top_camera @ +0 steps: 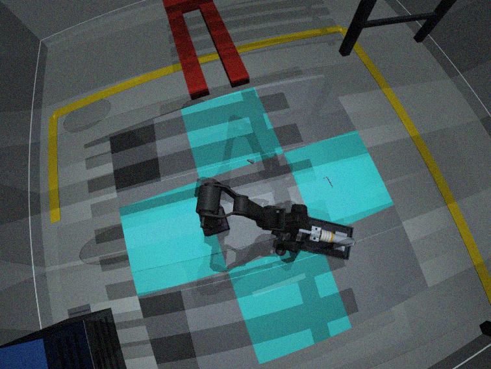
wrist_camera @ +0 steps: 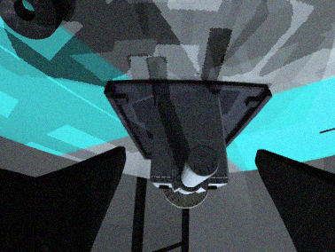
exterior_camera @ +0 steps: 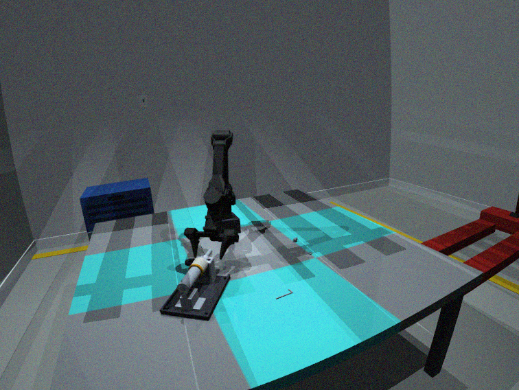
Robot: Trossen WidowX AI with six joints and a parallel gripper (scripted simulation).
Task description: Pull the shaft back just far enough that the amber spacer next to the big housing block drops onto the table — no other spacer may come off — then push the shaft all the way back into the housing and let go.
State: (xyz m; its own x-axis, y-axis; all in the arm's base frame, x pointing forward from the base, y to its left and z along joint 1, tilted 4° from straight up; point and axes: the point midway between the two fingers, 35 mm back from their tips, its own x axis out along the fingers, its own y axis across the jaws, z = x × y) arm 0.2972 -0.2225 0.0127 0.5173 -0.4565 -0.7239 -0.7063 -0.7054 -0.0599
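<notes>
Right now the thin grey shaft is 40 mm ahead of my gripper tip, 30 mm to the right of it and 10 mm above it. From my gripper tip the other things lie so: amber spacer 80 mm ahead, 70 mm to the right, 10 mm above; hex key 250 mm ahead, 140 mm to the left, 70 mm below; dark ring 120 mm behind, 20 mm to the right, 60 mm below.
</notes>
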